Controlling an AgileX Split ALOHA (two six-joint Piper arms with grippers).
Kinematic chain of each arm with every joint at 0, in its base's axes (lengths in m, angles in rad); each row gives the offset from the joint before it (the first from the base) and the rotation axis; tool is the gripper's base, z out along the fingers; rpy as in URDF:
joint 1: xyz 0 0 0.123 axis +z
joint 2: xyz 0 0 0 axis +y
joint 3: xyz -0.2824 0 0.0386 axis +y
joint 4: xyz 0.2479 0 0.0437 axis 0.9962 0 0.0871
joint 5: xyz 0 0 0 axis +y
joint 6: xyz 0.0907 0 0.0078 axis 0.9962 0 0.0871
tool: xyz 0 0 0 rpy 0 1.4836 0
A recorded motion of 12 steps. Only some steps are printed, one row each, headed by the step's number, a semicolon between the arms.
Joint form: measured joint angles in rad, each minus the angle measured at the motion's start. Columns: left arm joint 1, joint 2, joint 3, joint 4, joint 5, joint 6; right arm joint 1, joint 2, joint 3, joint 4, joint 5, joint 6.
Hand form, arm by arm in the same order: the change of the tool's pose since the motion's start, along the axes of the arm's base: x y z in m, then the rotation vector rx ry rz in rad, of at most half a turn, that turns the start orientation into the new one. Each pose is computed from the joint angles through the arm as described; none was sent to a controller.
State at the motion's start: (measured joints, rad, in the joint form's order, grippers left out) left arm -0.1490 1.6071 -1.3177 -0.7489 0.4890 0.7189; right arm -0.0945 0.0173 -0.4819 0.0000 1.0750 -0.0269
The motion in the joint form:
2: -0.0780 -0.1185 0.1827 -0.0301 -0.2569 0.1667; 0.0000 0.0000 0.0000 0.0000 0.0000 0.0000
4: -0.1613 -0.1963 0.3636 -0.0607 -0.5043 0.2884; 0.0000 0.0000 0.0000 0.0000 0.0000 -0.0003
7: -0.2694 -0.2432 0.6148 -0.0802 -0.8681 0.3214; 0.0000 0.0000 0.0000 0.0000 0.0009 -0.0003
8: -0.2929 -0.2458 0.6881 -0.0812 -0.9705 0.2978; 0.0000 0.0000 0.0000 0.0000 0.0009 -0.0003
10: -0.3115 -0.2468 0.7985 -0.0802 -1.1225 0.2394; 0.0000 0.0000 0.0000 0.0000 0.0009 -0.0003
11: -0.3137 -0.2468 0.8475 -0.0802 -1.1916 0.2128; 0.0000 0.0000 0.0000 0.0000 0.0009 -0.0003
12: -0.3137 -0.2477 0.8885 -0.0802 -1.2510 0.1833; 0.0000 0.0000 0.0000 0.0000 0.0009 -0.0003
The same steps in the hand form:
2: -0.0305 -0.0080 -0.0031 0.1211 -0.1877 0.0238; 0.0000 0.0000 0.0000 0.0000 0.0000 0.0000
4: -0.0577 -0.0129 -0.0223 0.2363 -0.2997 0.0671; 0.0000 0.0000 0.0000 -0.0003 0.0000 0.0001
7: -0.0917 -0.0095 -0.0653 0.3629 -0.3740 0.1860; 0.0000 0.0000 -0.0001 -0.0002 0.0009 0.0002
8: -0.1016 -0.0053 -0.0798 0.3870 -0.3814 0.2304; 0.0000 0.0000 -0.0001 -0.0002 0.0009 0.0002
10: -0.1167 0.0062 -0.1003 0.4128 -0.3908 0.3134; 0.0000 0.0000 -0.0001 -0.0002 0.0009 0.0002
11: -0.1237 0.0131 -0.1085 0.4262 -0.3983 0.3549; 0.0000 0.0000 -0.0001 -0.0002 0.0009 0.0002
12: -0.1299 0.0195 -0.1145 0.4315 -0.4068 0.3943; 0.0000 0.0000 -0.0001 -0.0002 0.0009 0.0002

